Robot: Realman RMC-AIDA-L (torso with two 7-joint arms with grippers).
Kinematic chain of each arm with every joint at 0, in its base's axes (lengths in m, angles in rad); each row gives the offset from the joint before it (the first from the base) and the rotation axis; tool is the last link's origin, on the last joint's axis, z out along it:
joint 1: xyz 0 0 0.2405 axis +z
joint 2: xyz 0 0 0 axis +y
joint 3: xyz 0 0 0.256 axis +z
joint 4: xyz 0 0 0 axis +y
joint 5: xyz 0 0 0.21 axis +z
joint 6: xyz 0 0 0 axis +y
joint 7: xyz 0 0 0.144 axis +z
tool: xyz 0 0 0
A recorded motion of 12 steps. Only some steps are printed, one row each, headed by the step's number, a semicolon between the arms.
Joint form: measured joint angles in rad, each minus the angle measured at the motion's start. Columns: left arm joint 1, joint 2, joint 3, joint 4, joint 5, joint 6, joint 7; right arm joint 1, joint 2, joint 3, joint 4, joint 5, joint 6, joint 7.
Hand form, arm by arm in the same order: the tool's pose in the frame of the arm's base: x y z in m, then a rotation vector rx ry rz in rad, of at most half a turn. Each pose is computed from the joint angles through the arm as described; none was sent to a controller.
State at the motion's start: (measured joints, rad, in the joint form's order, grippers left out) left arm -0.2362 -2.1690 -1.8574 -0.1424 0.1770 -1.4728 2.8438; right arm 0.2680 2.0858 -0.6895 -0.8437 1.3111 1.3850 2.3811
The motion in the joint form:
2: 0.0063 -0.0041 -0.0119 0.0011 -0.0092 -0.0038 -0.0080; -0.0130 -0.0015 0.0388 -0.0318 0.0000 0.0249 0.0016
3: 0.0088 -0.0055 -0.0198 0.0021 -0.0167 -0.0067 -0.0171; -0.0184 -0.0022 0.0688 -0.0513 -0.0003 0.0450 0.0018
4: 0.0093 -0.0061 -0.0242 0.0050 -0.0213 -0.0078 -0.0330; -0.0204 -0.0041 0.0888 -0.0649 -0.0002 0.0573 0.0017
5: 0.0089 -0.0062 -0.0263 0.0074 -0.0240 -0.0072 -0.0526; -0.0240 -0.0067 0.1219 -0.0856 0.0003 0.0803 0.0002
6: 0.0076 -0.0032 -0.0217 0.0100 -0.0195 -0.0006 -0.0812; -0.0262 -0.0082 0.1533 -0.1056 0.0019 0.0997 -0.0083
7: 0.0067 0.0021 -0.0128 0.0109 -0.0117 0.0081 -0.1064; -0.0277 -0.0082 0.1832 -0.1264 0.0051 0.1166 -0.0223
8: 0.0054 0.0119 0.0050 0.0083 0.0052 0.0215 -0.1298; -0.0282 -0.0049 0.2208 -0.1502 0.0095 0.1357 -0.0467
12: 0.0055 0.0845 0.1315 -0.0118 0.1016 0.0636 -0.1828; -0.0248 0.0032 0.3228 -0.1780 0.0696 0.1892 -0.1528
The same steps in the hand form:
2: -0.3432 0.2558 0.0040 -1.4091 -0.5075 -0.8781; 0.3332 0.2972 0.0630 -1.6991 -1.6371 -0.4572
3: -0.3448 0.2546 0.0056 -1.3906 -0.5180 -0.8839; 0.3342 0.2949 0.0715 -1.6799 -1.6281 -0.4717
4: -0.3459 0.2538 0.0062 -1.3789 -0.5336 -0.8946; 0.3347 0.2939 0.0779 -1.6650 -1.6243 -0.4842
5: -0.3466 0.2535 0.0063 -1.3715 -0.5512 -0.9083; 0.3353 0.2915 0.0877 -1.6406 -1.6190 -0.5012
6: -0.3473 0.2540 0.0054 -1.3786 -0.5757 -0.9251; 0.3356 0.2895 0.0969 -1.6110 -1.6195 -0.5228
7: -0.3479 0.2548 0.0046 -1.3941 -0.5957 -0.9371; 0.3354 0.2877 0.1056 -1.5762 -1.6242 -0.5482
8: -0.3480 0.2566 0.0033 -1.4296 -0.6093 -0.9443; 0.3347 0.2855 0.1148 -1.5292 -1.6320 -0.5813
12: -0.3488 0.2615 0.0011 -1.6682 -0.5861 -0.9143; 0.3311 0.2789 0.1374 -1.3540 -1.6384 -0.6620

